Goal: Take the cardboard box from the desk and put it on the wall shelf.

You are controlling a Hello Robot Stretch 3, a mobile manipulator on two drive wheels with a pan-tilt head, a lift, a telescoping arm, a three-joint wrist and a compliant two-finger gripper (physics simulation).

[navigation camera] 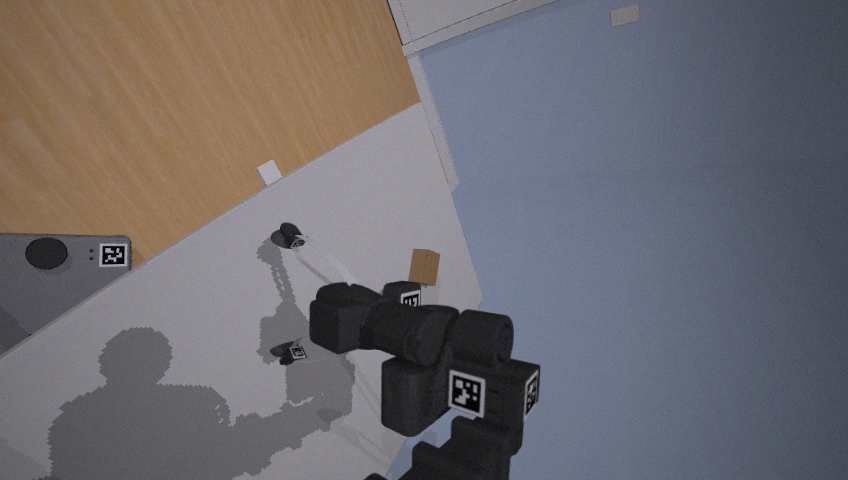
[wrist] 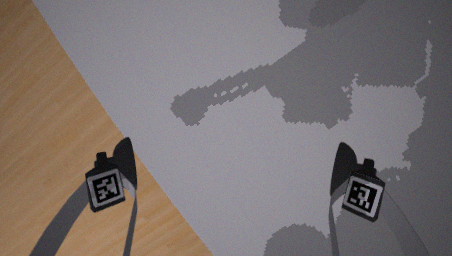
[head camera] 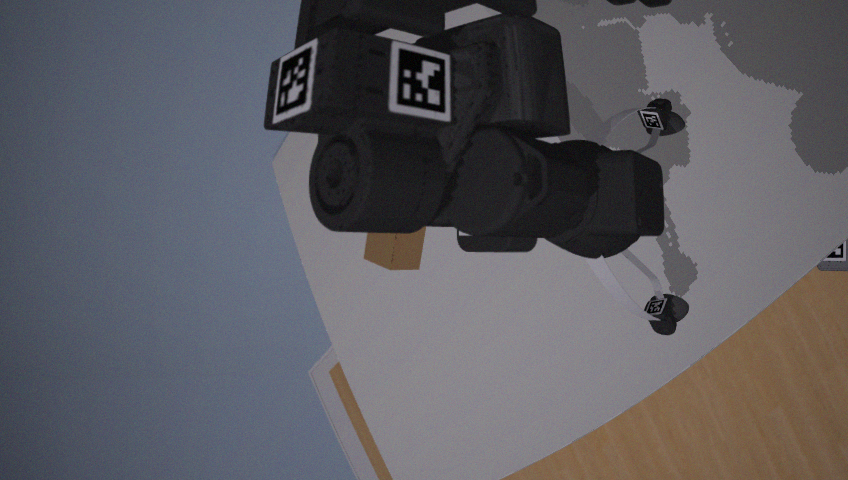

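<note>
The brown cardboard box stands on the grey-white desk, near its wall-side edge. In the head view the dark wrist hides part of it; it does not show in the wrist view. My gripper is open and empty, its fingers wide apart above the desk. It is on the side of the wrist away from the box, towards the desk's front edge. The wall shelf does not show in these views.
The blue wall runs beyond the desk. Wooden floor shows past the front edge. My grey base is beside that edge. A small white block is at the edge. Shadows fall across the desk.
</note>
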